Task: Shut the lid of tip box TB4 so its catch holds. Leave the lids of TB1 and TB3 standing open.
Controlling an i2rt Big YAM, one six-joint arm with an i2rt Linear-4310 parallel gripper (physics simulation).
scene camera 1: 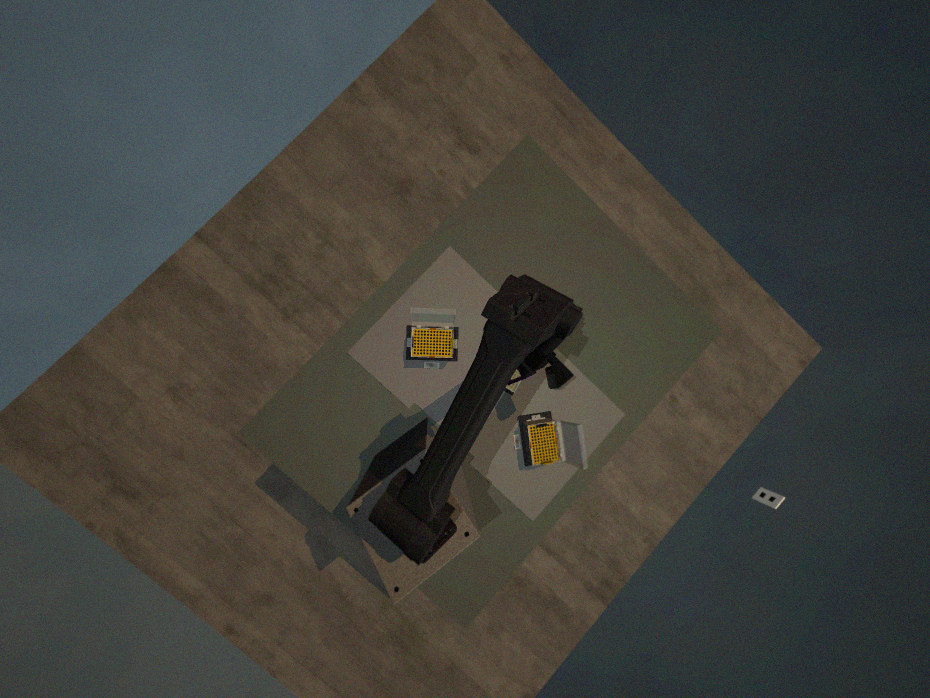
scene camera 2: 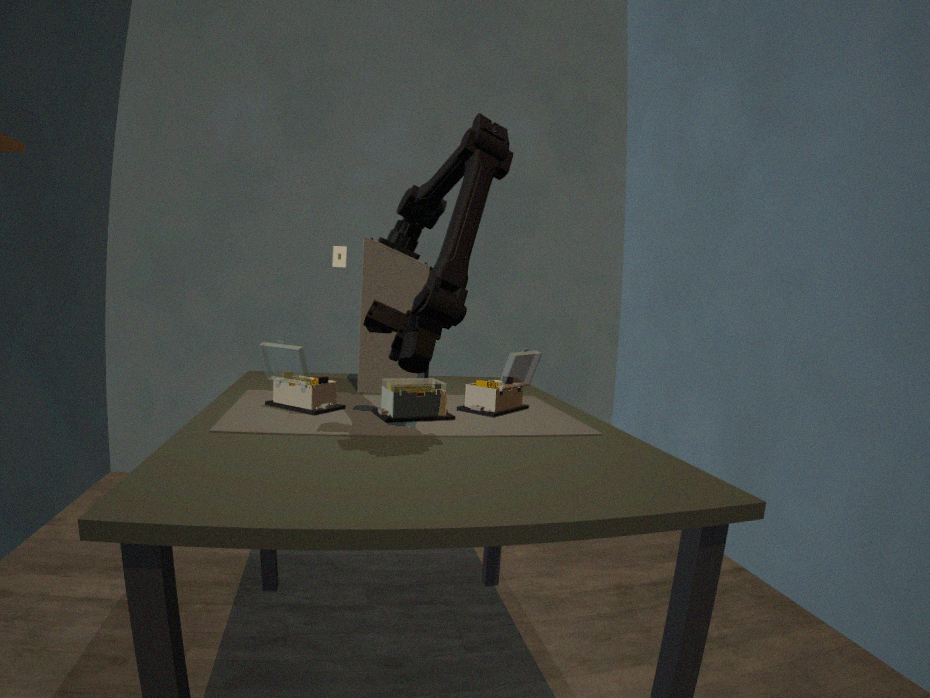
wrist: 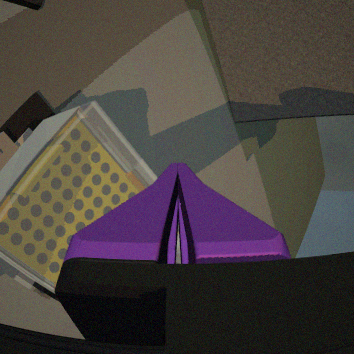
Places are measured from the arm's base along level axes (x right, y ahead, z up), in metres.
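Pixels of known places: gripper, fingertip midpoint: (wrist: pixel 177 174); arm's base, link origin: (scene camera 1: pixel 421 519) (scene camera 2: pixel 397 251).
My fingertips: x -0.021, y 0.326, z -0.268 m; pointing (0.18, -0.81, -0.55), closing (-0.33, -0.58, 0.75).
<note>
Ahead of a thing's pixels: the offset from my fingertips to its top centre. "spot": to the spot under its first point. Level surfaces: height alone.
The middle tip box @(dx -0.023, dy +0.012, dz -0.034 m) (scene camera 2: pixel 414 406) (wrist: pixel 55 195), apparently TB4, has its clear lid @(spot: dx -0.024, dy +0.069, dz -0.036 m) (scene camera 2: pixel 413 385) lying down over the yellow rack. I cannot tell whether its catch holds, and its label is not readable. In scene camera 1 the arm mostly hides it. My gripper (scene camera 2: pixel 425 373) (wrist: pixel 177 174) is shut and empty, with its purple fingertips over or close beside the lid's edge; contact is unclear. The other two boxes, apparently TB1 and TB3, are one box @(dx +0.212, dy -0.042, dz -0.045 m) (scene camera 1: pixel 543 443) (scene camera 2: pixel 302 394) with its lid @(spot: dx +0.263, dy +0.026, dz -0.009 m) (scene camera 1: pixel 573 444) (scene camera 2: pixel 283 360) standing open, and another box @(dx -0.215, dy -0.086, dz -0.045 m) (scene camera 1: pixel 431 343) (scene camera 2: pixel 492 398) with its lid (scene camera 1: pixel 433 315) (scene camera 2: pixel 520 368) also open.
The boxes stand on a pale mat @(dz -0.111 m) (scene camera 1: pixel 450 274) (scene camera 2: pixel 251 420) on the green table @(dz -0.114 m) (scene camera 1: pixel 600 225) (scene camera 2: pixel 420 488). An upright panel (scene camera 2: pixel 386 315) stands by the arm's base. The open-lid boxes stand on either side of the middle box.
</note>
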